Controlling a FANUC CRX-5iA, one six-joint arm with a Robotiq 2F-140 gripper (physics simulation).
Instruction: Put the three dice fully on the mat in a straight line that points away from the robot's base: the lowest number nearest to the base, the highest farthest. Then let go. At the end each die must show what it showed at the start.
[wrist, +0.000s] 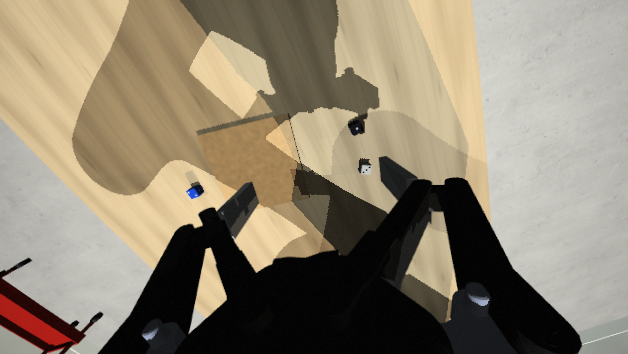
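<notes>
A square cork-brown mat lies on the table in the middle of the wrist view, partly in shadow. A blue die lies on the table off the mat's left side. A black die lies on the table to the right of the mat, its visible face showing what looks like one pip. A white die with several dark pips lies below the black die in the view, also off the mat. The blue die's number is too small to tell. My gripper is wide open and empty, above the table, apart from all three dice.
The wooden table has its edges at left and right, with grey floor beyond. A red object with dark bars stands off the table at the lower left. Large shadows of the arm fall across the table and the mat.
</notes>
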